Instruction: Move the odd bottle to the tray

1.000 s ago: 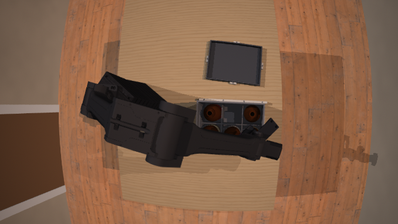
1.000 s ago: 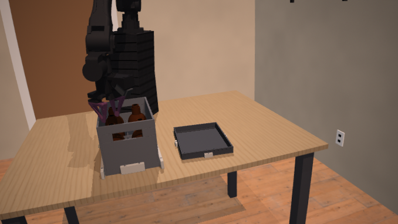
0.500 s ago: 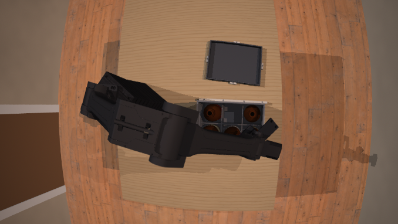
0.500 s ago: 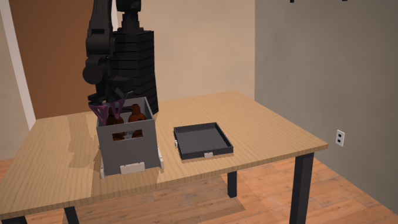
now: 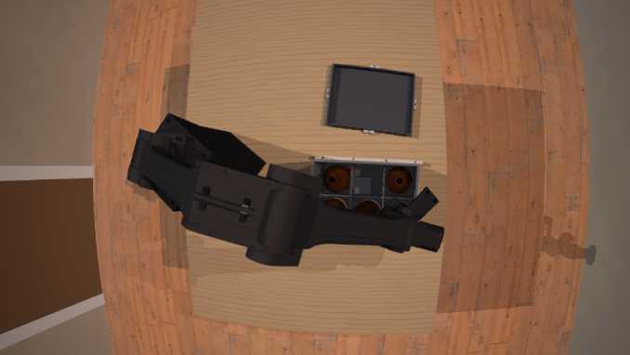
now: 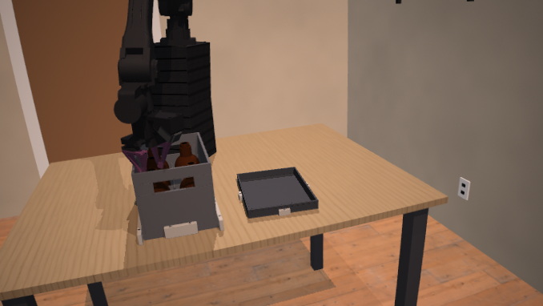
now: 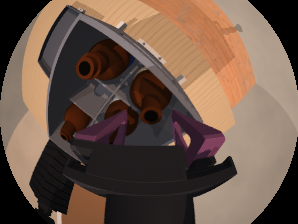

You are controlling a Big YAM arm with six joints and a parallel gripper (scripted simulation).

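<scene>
The grey crate lies 90 mm behind my hand, 40 mm to the left of it and 80 mm below it. The rest, counted from my hand: dark tray (120 mm behind, 320 mm to the left, 150 mm below).
</scene>
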